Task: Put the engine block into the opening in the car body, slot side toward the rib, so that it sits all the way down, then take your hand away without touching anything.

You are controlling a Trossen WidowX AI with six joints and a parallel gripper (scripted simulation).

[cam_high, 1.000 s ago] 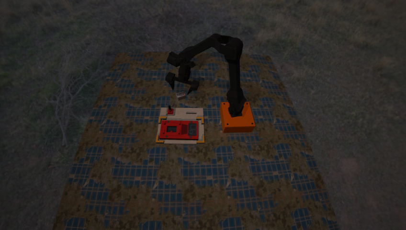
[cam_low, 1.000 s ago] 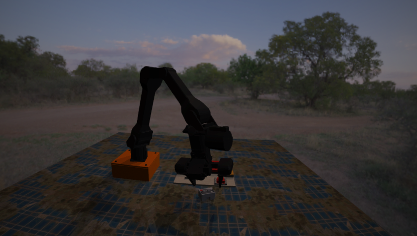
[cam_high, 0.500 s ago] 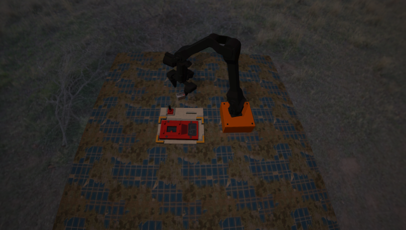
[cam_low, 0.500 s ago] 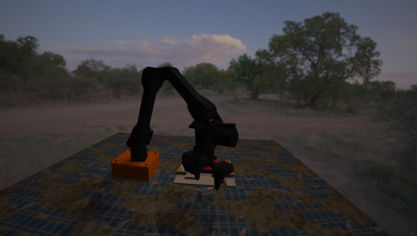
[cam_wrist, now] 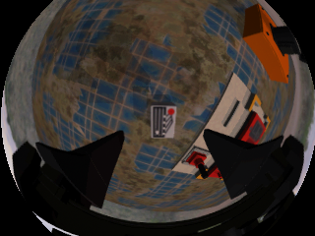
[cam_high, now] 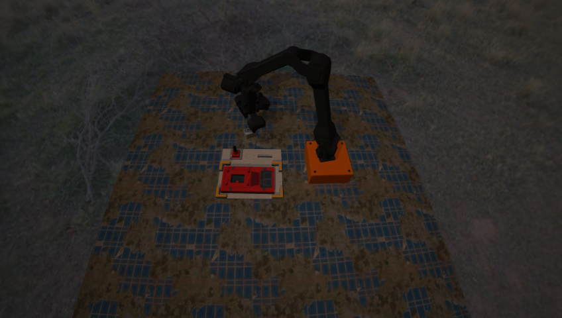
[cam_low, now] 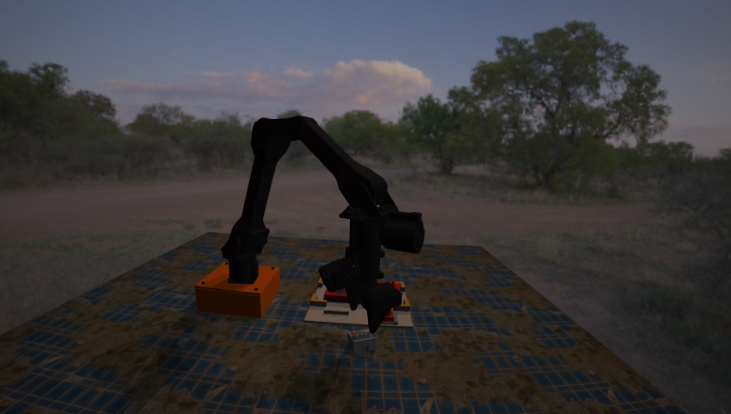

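Right now the grey engine block is 5 cm below my gripper tip.
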